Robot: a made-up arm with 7 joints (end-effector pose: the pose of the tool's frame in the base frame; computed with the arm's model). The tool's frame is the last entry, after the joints. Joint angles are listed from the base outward.
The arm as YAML. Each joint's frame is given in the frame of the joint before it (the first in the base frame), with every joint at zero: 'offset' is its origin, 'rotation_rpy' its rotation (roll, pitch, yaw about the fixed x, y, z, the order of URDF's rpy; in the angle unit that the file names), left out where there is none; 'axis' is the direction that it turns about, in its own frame. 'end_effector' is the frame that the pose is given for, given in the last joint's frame.
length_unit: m
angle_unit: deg
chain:
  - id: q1
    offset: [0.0, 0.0, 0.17]
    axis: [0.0, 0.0, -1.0]
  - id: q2
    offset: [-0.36, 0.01, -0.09]
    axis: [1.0, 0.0, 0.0]
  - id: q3
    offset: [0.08, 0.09, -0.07]
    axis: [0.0, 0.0, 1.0]
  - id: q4
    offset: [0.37, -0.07, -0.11]
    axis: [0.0, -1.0, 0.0]
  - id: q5
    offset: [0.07, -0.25, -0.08]
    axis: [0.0, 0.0, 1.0]
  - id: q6
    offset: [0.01, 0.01, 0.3]
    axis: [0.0, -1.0, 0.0]
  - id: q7
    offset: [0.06, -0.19, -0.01]
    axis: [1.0, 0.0, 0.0]
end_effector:
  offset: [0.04, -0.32, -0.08]
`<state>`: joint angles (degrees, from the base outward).
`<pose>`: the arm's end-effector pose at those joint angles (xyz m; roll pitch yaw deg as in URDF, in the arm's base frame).
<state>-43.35 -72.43 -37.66 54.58 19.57 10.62 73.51</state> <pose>0.0769 -0.1719 0.6930 -37.56 -13.69 101.88</pose>
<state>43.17 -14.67 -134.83 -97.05 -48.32 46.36 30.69</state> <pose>-0.6940 1.0019 -0.1141 -14.52 29.98 152.94</pose>
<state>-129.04 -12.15 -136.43 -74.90 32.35 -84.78 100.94</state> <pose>0.4537 -0.8354 0.0354 -122.63 27.08 165.54</pose>
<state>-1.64 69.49 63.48 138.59 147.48 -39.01 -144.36</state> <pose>0.0130 0.5914 0.0975 61.87 -71.62 85.90</pose>
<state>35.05 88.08 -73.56 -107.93 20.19 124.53 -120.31</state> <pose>-0.4772 0.3815 -0.4999 -84.14 72.79 -109.25</pose>
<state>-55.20 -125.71 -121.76 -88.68 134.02 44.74 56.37</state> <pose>-0.2454 -0.3425 0.4930 3.82 -23.50 140.83</pose>
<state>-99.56 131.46 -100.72 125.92 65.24 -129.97 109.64</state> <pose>-0.1272 -0.8945 0.3991 -73.08 40.19 -100.41</pose>
